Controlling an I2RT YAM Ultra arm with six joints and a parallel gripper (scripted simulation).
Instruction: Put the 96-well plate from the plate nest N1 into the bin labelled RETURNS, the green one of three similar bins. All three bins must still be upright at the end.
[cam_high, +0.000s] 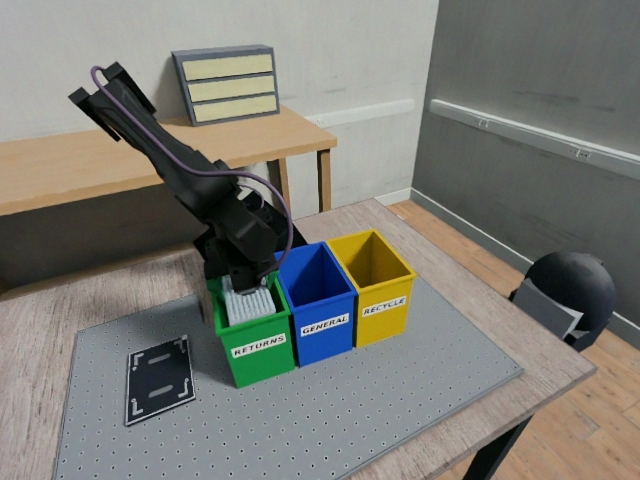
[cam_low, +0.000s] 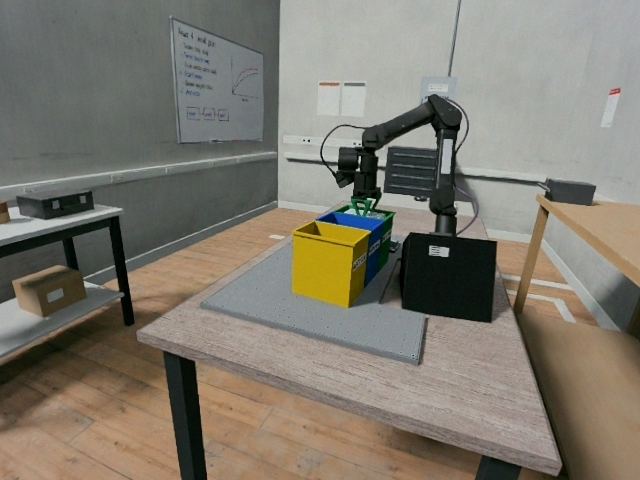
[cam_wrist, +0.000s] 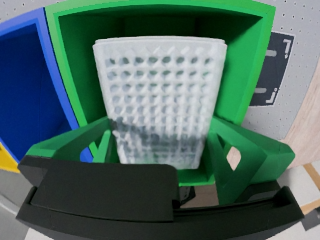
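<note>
The 96-well plate lies 10 mm ahead of my hand. Round my hand: green returns bin: 80 mm below; blue general bin: 10 mm ahead, 130 mm to the left, 80 mm below; black plate nest N1: 200 mm to the right, 160 mm below.
</note>
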